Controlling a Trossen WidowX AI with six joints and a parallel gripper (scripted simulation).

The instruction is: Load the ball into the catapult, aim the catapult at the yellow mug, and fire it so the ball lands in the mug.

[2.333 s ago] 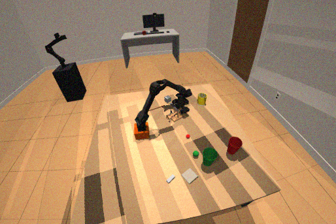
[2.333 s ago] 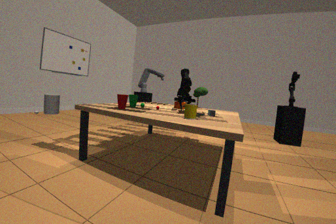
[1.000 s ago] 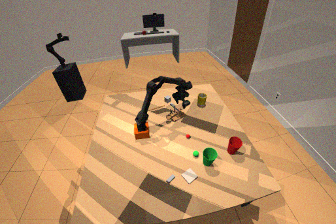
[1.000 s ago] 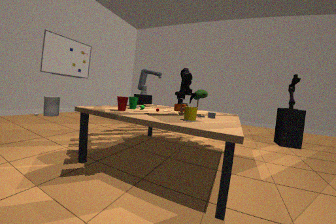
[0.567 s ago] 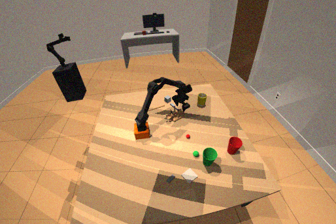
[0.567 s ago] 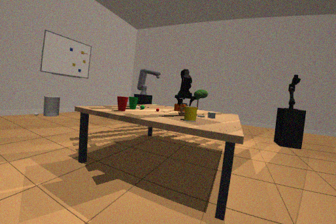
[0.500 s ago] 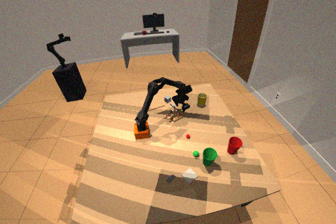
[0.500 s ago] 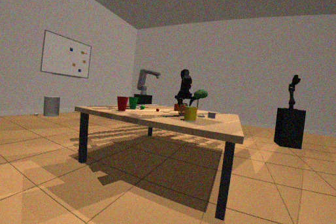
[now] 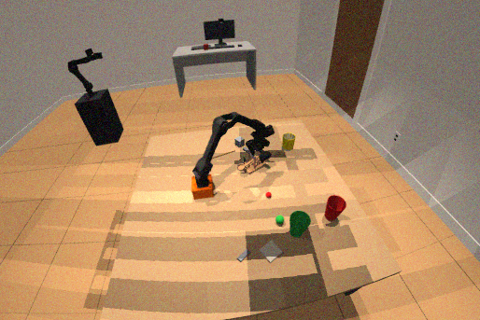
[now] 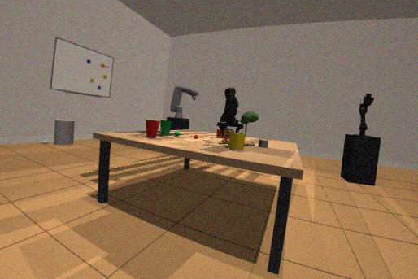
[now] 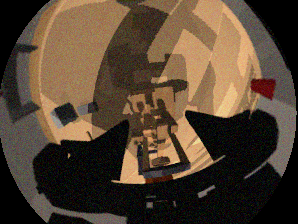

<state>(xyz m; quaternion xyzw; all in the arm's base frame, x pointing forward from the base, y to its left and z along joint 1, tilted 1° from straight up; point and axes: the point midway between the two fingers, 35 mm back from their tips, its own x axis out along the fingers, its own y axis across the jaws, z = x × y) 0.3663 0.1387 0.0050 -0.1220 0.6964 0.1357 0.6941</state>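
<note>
Now: the red ball 2 cm behind my gripper tip, 27 cm to the right of it and 3 cm below it. From my gripper tip the other things lie so: grey cube 6 cm behind, 24 cm to the left, 2 cm below; then yellow mug 26 cm ahead, 11 cm to the left, 2 cm below; then wooden catapult 7 cm behind, 2 cm to the right.
</note>
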